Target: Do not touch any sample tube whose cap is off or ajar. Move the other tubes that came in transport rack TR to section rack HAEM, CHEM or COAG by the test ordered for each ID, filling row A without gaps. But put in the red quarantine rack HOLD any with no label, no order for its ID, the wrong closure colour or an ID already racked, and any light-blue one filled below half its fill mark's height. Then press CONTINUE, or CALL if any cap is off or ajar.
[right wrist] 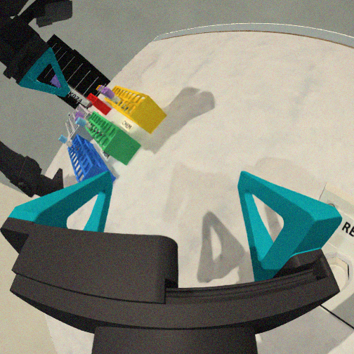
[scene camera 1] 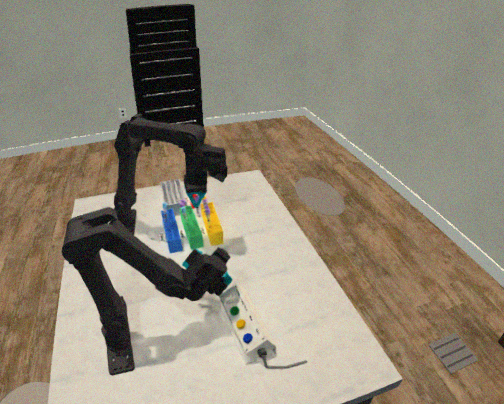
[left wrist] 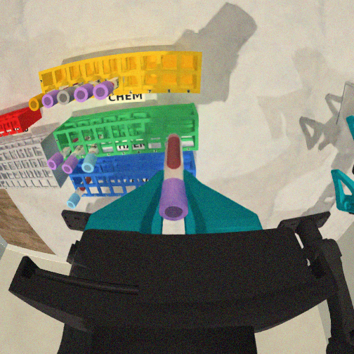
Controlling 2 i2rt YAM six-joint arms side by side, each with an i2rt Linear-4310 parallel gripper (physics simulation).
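Pixels of known places: left gripper, fingertip midpoint: (scene camera 1: 195,206); left arm's base, origin of the base link: (scene camera 1: 126,225); right arm's base, origin of the base link: (scene camera 1: 119,343).
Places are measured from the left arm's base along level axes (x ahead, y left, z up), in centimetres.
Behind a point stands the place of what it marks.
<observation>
My left gripper (scene camera 1: 197,206) @(x 28.6, y -16.2, z 16.2 cm) (left wrist: 173,177) (right wrist: 66,93) is shut on a purple-capped tube (left wrist: 173,197), dark red inside, held upright; in the left wrist view its lower end overlaps the green rack's right part. The green HAEM rack (scene camera 1: 195,240) @(x 27.0, y -19.5, z 3.7 cm) (left wrist: 192,125) (right wrist: 125,150) holds two purple-capped tubes and a light-blue one (left wrist: 89,162). The yellow CHEM rack (scene camera 1: 216,237) @(x 34.7, y -18.7, z 3.4 cm) (left wrist: 197,72) (right wrist: 152,117) holds several capped tubes. The blue COAG rack (scene camera 1: 175,245) @(x 19.7, y -20.2, z 3.1 cm) holds a light-blue-capped tube (left wrist: 73,201). My right gripper (right wrist: 174,178) is open and empty.
The red HOLD rack (left wrist: 30,120) (right wrist: 100,103) and grey transport rack (scene camera 1: 172,192) @(x 19.8, y 11.8, z 5.9 cm) (left wrist: 50,142) are cut off in the left wrist view. The button console (scene camera 1: 252,345) @(x 37.7, y -68.5, z 6.3 cm), with green, yellow and blue buttons, lies beside the right gripper; its cable trails onto the table.
</observation>
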